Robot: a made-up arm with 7 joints.
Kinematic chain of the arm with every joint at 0, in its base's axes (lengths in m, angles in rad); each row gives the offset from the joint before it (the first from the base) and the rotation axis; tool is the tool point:
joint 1: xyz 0 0 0.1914 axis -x
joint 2: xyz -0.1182 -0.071 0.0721 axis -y
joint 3: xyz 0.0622 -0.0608 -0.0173 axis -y
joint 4: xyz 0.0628 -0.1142 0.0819 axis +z
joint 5: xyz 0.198 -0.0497 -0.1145 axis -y
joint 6: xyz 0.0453 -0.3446 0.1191 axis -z
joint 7: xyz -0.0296 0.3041 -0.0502 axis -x
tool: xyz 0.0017 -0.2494 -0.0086
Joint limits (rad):
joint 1: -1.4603..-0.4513
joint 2: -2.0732..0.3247
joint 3: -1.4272..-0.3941
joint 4: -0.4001..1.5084
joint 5: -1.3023..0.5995
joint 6: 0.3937..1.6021
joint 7: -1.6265..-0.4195
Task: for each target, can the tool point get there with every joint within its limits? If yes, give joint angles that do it. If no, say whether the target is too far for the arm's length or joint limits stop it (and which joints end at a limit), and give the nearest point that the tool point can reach.
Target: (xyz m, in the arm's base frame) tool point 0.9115 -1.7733 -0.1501
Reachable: no: too far | nearest point 0.4223 -0.7776 -0.1056 | short by 1.110 m
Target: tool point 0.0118 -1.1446 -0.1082
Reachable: no: joint limits stop it (at a limit: joint 2, joint 3, joint 4, joint 6, joint 7) | nearest point -0.1472 -0.8212 -0.0235 | short by 0.370 m
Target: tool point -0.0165 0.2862 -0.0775
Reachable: yes | joints -0.8786 0.0473 -1.0950 1.3268 -0.2878 0.8999 -0.8449
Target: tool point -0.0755 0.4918 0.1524
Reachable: yes | joints -1.1641 -0.0605 -1.2517 1.3208 0.1884 1.3723 -1.2720
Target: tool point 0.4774 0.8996 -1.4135
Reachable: no: too far | nearest point 0.1667 0.3867 -0.6287 | short by 0.988 m
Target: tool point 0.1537 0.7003 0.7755
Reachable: no: joint limits stop it (at a limit: joint 1, joint 3, joint 4, joint 6, joint 7) | nearest point 0.0775 0.4693 0.4817 | short by 0.381 m
